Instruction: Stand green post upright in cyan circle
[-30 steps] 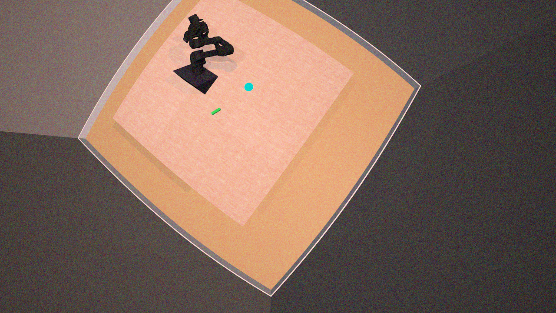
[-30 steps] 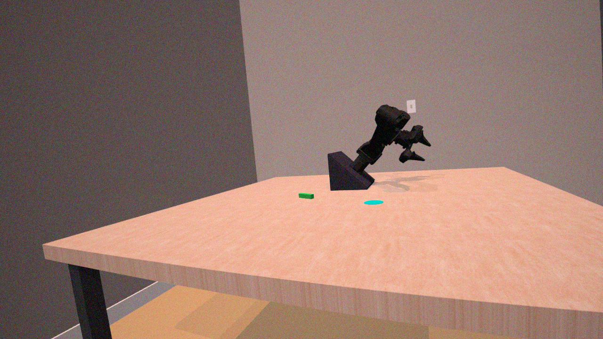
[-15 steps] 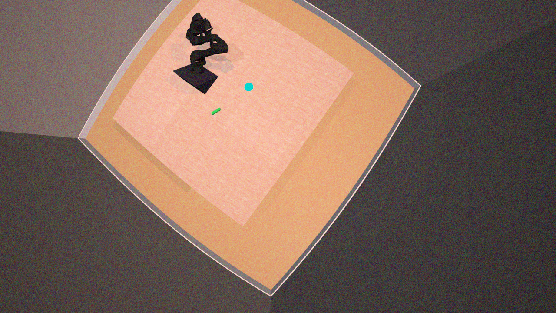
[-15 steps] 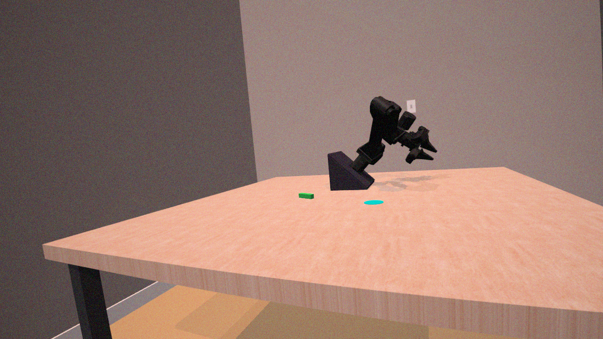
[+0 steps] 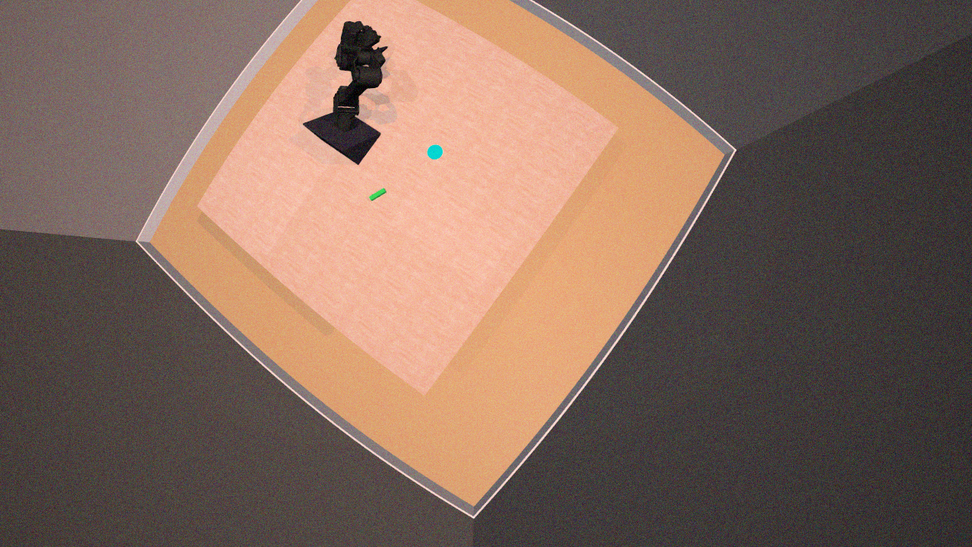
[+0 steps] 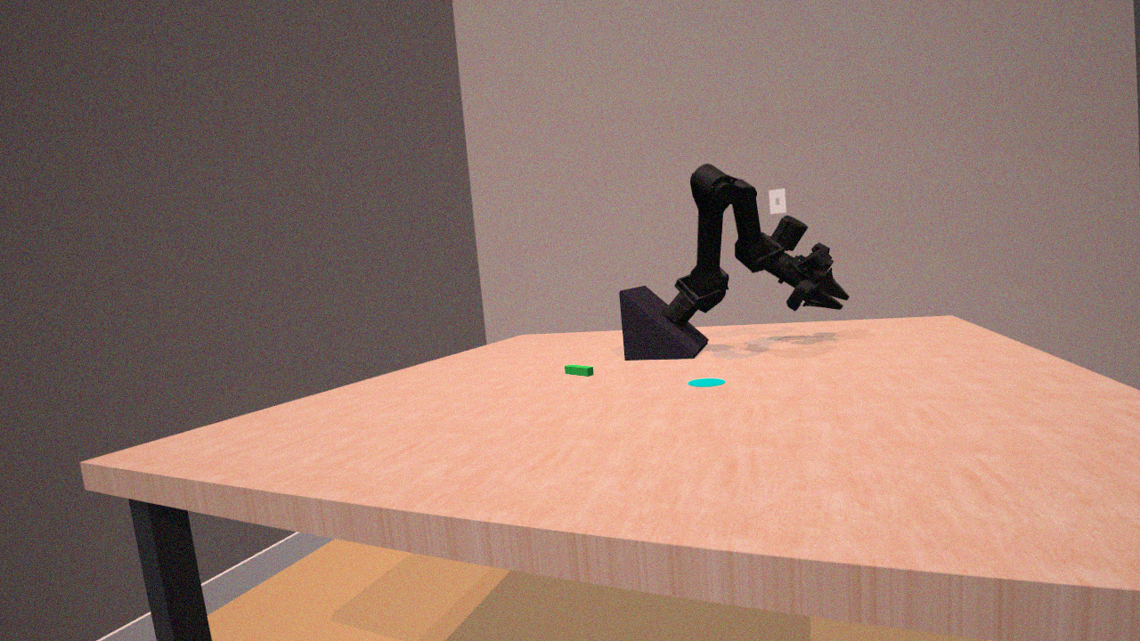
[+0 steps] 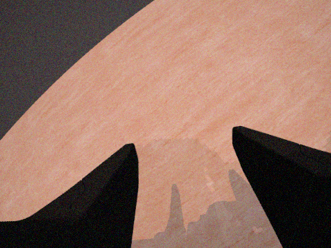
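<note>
My gripper tip is now 520 mm to the left of the green post, 330 mm short of it and 70 mm above it. Round my gripper tip: cyan circle: 420 mm ahead, 260 mm to the right, 80 mm below.
</note>
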